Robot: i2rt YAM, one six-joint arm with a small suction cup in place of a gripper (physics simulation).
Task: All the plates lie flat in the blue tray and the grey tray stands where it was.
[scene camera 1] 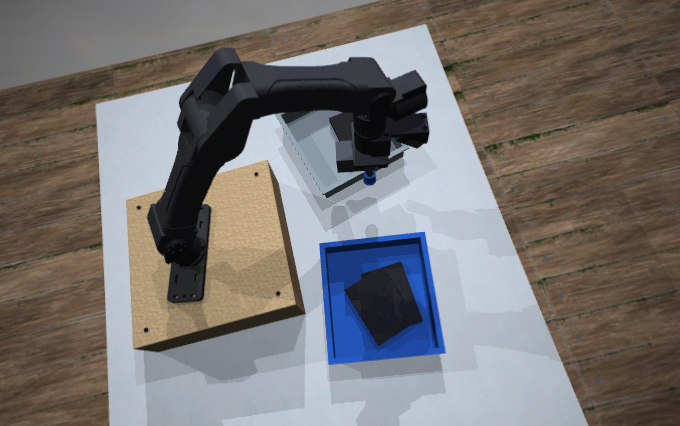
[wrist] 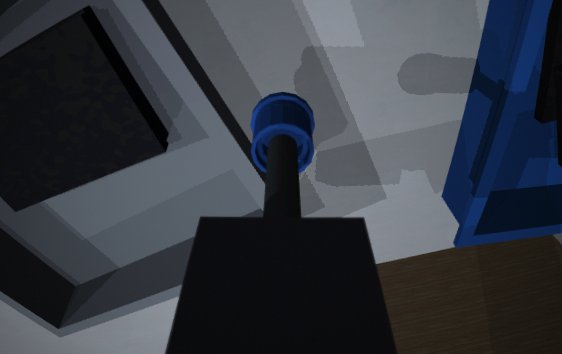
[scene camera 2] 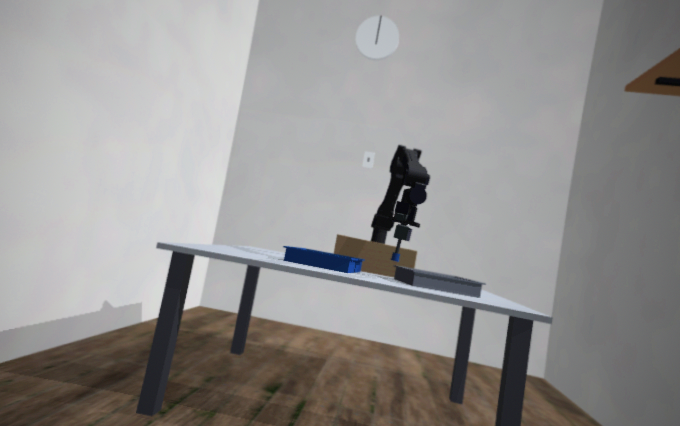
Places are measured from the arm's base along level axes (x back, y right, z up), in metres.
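Pixels of known places: hand, its tool point: (scene camera 1: 369, 179) (wrist: 282, 121) (scene camera 2: 394, 260); arm's base, origin of its link: (scene camera 1: 191, 252) (scene camera 2: 376, 246).
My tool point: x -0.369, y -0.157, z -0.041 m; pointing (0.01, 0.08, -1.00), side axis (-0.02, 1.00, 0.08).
Note:
For each thing: its top centre in the pictures, then the offset to it from my tool point. Level surfaces: height alone.
- blue tray, centre of its top: (scene camera 1: 378, 295) (scene camera 2: 326, 253) dx -0.005, dy +0.250, dz -0.018 m
- grey tray, centre of its top: (wrist: 52, 206) (scene camera 1: 340, 130) (scene camera 2: 436, 273) dx +0.062, dy -0.140, dz -0.018 m
- dark plate, centre of its top: (wrist: 39, 130) (scene camera 1: 356, 132) dx +0.023, dy -0.147, dz -0.044 m
- white table, height of its surface: dz -0.068 m
The blue tray (scene camera 1: 373, 237) (scene camera 2: 321, 259) (wrist: 462, 165) holds overlapping dark plates (scene camera 1: 386, 306) (wrist: 546, 95); they look flat, and how many lie beneath is unclear. The grey tray (scene camera 1: 306, 150) (scene camera 2: 441, 283) (wrist: 140, 270) stands turned at an angle behind it. A dark plate (scene camera 1: 341, 127) (wrist: 75, 110) lies in the grey tray, partly hidden by the arm in scene camera 1; its edge in the wrist view looks stepped, so a second one beneath cannot be ruled out. My suction cup (scene camera 1: 369, 177) (scene camera 2: 395, 256) (wrist: 282, 127) hangs above the trays' level, near the grey tray's near wall, with nothing on it.
The arm's base stands on a thick wooden board (scene camera 1: 240, 240) (scene camera 2: 346, 245) (wrist: 430, 295) left of the blue tray in scene camera 1. Both trays have raised walls. A white table (scene camera 1: 471, 391) (scene camera 2: 225, 255) carries everything, with a gap between the two trays.

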